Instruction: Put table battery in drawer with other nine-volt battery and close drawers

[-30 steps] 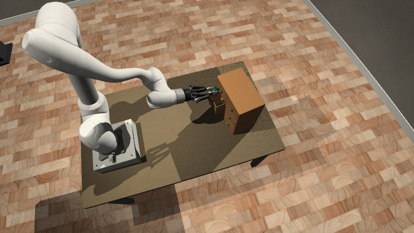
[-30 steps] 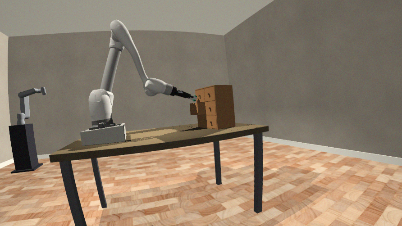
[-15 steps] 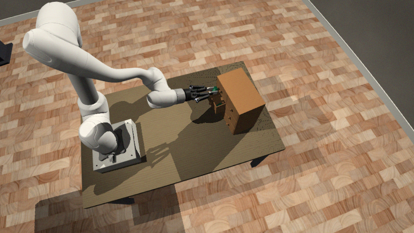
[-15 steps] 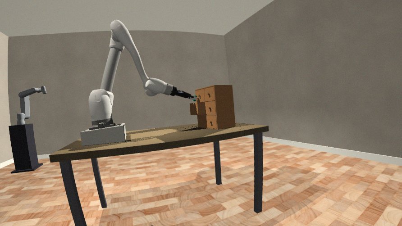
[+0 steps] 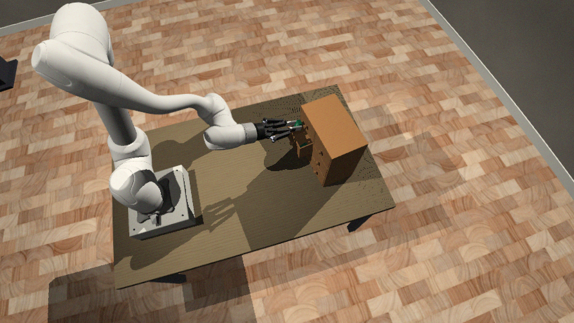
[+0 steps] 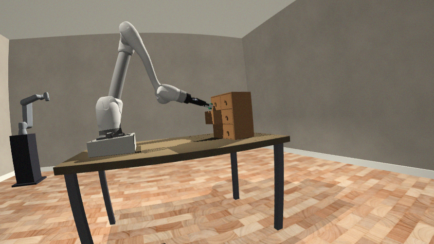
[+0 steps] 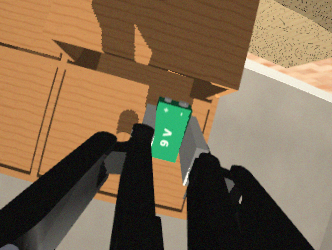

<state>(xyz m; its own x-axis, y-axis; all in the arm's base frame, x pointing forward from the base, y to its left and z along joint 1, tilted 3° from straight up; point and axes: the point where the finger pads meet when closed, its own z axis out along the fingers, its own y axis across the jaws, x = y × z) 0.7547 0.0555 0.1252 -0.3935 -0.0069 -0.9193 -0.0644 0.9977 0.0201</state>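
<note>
My hand is 2 cm short of the green nine-volt battery and 2 cm above it.
</note>
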